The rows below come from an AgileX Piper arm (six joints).
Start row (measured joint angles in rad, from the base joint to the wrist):
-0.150 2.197 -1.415 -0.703 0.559 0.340
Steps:
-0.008 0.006 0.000 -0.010 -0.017 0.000
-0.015 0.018 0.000 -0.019 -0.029 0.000
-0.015 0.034 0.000 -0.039 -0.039 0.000
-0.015 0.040 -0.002 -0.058 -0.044 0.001
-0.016 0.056 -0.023 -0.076 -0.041 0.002
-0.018 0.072 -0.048 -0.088 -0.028 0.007
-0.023 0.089 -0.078 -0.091 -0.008 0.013
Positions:
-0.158 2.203 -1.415 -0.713 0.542 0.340
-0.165 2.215 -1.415 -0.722 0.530 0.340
-0.165 2.231 -1.415 -0.742 0.520 0.340
-0.165 2.237 -1.417 -0.761 0.515 0.341
-0.166 2.253 -1.438 -0.779 0.518 0.342
-0.168 2.269 -1.463 -0.791 0.531 0.347
-0.173 2.286 -1.493 -0.794 0.551 0.353

